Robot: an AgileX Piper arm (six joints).
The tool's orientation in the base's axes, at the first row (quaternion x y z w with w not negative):
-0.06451, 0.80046, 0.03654, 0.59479
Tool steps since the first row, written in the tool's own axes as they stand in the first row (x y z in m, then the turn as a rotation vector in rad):
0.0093, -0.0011, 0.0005, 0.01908, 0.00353, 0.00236
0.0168, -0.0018, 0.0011, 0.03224, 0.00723, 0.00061
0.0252, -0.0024, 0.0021, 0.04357, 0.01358, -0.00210
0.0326, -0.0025, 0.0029, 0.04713, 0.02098, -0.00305
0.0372, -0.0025, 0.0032, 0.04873, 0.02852, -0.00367
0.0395, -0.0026, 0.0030, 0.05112, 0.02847, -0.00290
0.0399, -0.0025, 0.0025, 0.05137, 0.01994, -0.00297
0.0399, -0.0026, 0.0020, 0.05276, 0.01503, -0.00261
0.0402, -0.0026, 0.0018, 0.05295, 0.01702, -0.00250
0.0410, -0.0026, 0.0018, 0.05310, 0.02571, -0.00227
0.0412, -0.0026, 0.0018, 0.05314, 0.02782, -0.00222
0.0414, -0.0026, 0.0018, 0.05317, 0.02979, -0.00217
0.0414, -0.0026, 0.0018, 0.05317, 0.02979, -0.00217
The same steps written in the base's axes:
-0.0020, -0.0016, -0.0090, -0.00370, 0.00267, -0.01901
-0.0035, -0.0026, -0.0164, -0.00964, 0.00530, -0.03116
-0.0048, -0.0036, -0.0247, -0.01636, 0.01054, -0.04133
-0.0061, -0.0040, -0.0320, -0.01936, 0.01752, -0.04460
-0.0072, -0.0043, -0.0365, -0.02151, 0.02480, -0.04609
-0.0080, -0.0045, -0.0386, -0.02145, 0.02471, -0.04860
-0.0086, -0.0045, -0.0389, -0.02034, 0.01625, -0.04866
-0.0091, -0.0047, -0.0387, -0.01967, 0.01136, -0.05000
-0.0093, -0.0047, -0.0389, -0.01991, 0.01333, -0.05025
-0.0096, -0.0048, -0.0397, -0.02101, 0.02194, -0.05062
-0.0096, -0.0048, -0.0399, -0.02128, 0.02404, -0.05071
-0.0097, -0.0048, -0.0401, -0.02153, 0.02599, -0.05079
-0.0097, -0.0048, -0.0401, -0.02153, 0.02599, -0.05079

